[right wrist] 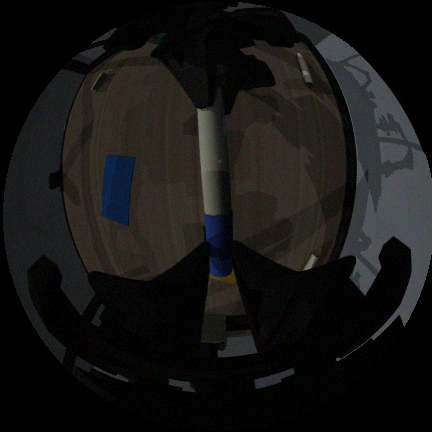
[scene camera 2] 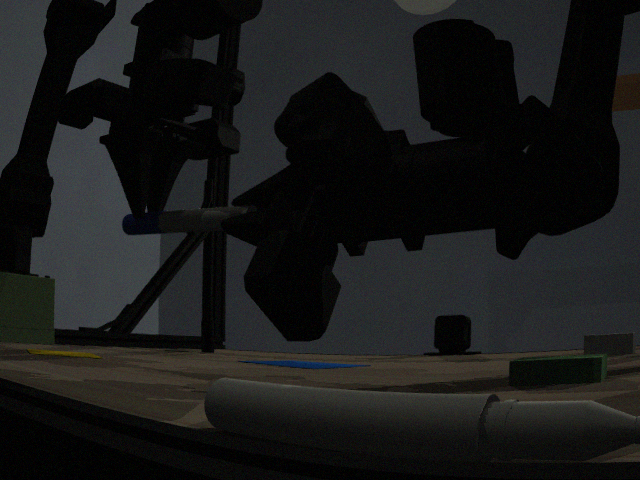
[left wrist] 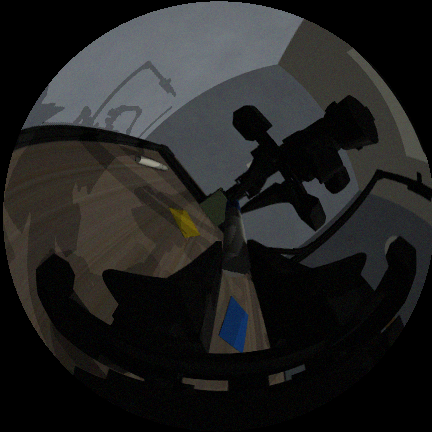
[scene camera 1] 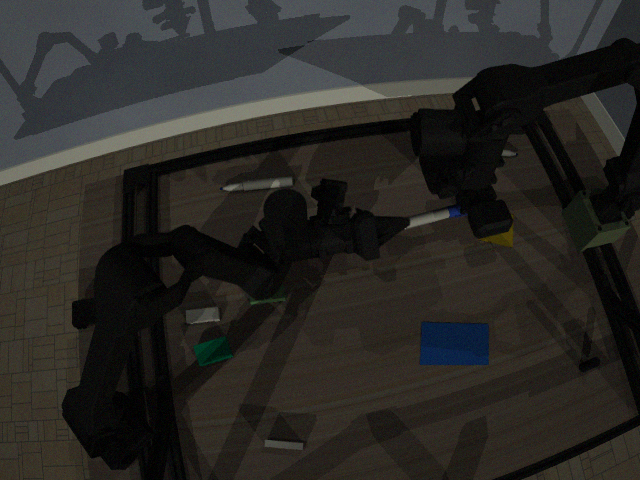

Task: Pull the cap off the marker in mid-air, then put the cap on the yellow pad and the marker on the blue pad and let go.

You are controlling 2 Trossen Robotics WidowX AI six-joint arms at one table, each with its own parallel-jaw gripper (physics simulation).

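Frame: origin at the left arm's base, x ahead, y left, z up, level; metres.
Seen in the pictures: left gripper, fingertip midpoint: [right wrist: 213, 110] [scene camera 2: 229, 216] [left wrist: 234, 245] [scene camera 1: 407, 220]; right gripper, fingertip midpoint: [right wrist: 219, 246] [scene camera 2: 146, 219] [left wrist: 234, 206] [scene camera 1: 461, 208]; left arm's base, origin of the base link: [scene camera 1: 111, 429]; right arm's base, origin of the base link: [right wrist: 206, 345] [scene camera 2: 11, 275] [left wrist: 227, 198] [scene camera 1: 605, 208].
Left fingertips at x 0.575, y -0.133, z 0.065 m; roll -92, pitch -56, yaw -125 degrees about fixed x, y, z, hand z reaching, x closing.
Pixels of each thing's middle, then the offset from my left fingertips to it.
- marker's white body, body centre: [right wrist: 215, 178] [scene camera 2: 184, 221] [left wrist: 233, 221] [scene camera 1: 435, 215] 0.038 m ahead, 0.029 m right, 0.001 m up
- yellow pad, body centre: [scene camera 2: 62, 353] [right wrist: 225, 266] [scene camera 1: 496, 226] [left wrist: 184, 222] 0.179 m ahead, 0.123 m right, 0.119 m down
- blue pad, body centre: [scene camera 2: 301, 364] [scene camera 1: 455, 344] [right wrist: 114, 189] [left wrist: 236, 323] 0.067 m back, 0.187 m right, 0.119 m down
- marker, body centre: [scene camera 2: 411, 426] [scene camera 1: 255, 184] [right wrist: 303, 65] 0.064 m back, 0.289 m left, 0.110 m down
- white object, body centre: [scene camera 1: 489, 150] [left wrist: 154, 164] 0.332 m ahead, 0.019 m right, 0.109 m down
- white block, body centre: [scene camera 1: 202, 315] 0.313 m back, 0.176 m left, 0.113 m down
- partly hidden pale green block, body centre: [scene camera 2: 560, 369] [scene camera 1: 266, 291] 0.204 m back, 0.122 m left, 0.111 m down
The marker's white body [scene camera 1: 431, 218] [scene camera 2: 183, 220] [right wrist: 215, 160] is held level in mid-air with its blue cap [scene camera 1: 454, 211] [scene camera 2: 141, 223] [right wrist: 218, 242] on one end. My right gripper [scene camera 2: 146, 212] [right wrist: 219, 246] is shut on the cap. My left gripper [scene camera 1: 406, 223] [scene camera 2: 230, 211] [left wrist: 234, 245] is shut on the white body at the other end, where its fingers hide part of the marker. The yellow pad [scene camera 1: 502, 238] [scene camera 2: 64, 354] [left wrist: 184, 223] lies below my right gripper, partly hidden in scene camera 1. The blue pad [scene camera 1: 453, 343] [scene camera 2: 305, 364] [left wrist: 234, 324] [right wrist: 118, 190] lies flat on the table.
Another marker [scene camera 1: 258, 183] [scene camera 2: 351, 418] [right wrist: 305, 70] lies near the table's far edge. A white object [scene camera 1: 509, 153] [left wrist: 151, 163] lies behind my right arm. A white block [scene camera 1: 202, 315], a green block [scene camera 1: 212, 351] and a partly hidden pale green block [scene camera 1: 267, 299] lie near my left arm.
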